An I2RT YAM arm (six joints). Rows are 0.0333 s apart.
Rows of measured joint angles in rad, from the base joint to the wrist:
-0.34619 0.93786 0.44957 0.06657 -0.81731 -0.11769
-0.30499 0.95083 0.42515 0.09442 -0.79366 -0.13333
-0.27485 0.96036 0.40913 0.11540 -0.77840 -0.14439
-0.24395 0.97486 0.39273 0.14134 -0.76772 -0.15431
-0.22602 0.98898 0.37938 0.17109 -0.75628 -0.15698
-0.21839 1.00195 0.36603 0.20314 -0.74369 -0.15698
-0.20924 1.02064 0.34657 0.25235 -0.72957 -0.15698
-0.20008 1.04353 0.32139 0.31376 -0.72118 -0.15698
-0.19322 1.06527 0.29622 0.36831 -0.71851 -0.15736
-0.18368 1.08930 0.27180 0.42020 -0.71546 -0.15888
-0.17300 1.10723 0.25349 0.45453 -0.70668 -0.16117
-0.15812 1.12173 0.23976 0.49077 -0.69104 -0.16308
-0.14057 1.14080 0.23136 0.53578 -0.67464 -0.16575
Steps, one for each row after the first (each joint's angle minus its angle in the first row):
0.04120 0.01297 -0.02442 0.02785 0.02365 -0.01564
0.07134 0.02250 -0.04044 0.04883 0.03891 -0.02670
0.10224 0.03700 -0.05684 0.07477 0.04959 -0.03662
0.12017 0.05112 -0.07019 0.10452 0.06103 -0.03929
0.12780 0.06409 -0.08354 0.13657 0.07362 -0.03929
0.13695 0.08278 -0.10300 0.18578 0.08774 -0.03929
0.14611 0.10567 -0.12818 0.24719 0.09613 -0.03929
0.15297 0.12741 -0.15335 0.30174 0.09880 -0.03967
0.16251 0.15144 -0.17777 0.35363 0.10185 -0.04119
0.17319 0.16937 -0.19608 0.38796 0.11063 -0.04348
0.18807 0.18387 -0.20981 0.42420 0.12627 -0.04539
0.20562 0.20294 -0.21821 0.46921 0.14267 -0.04806

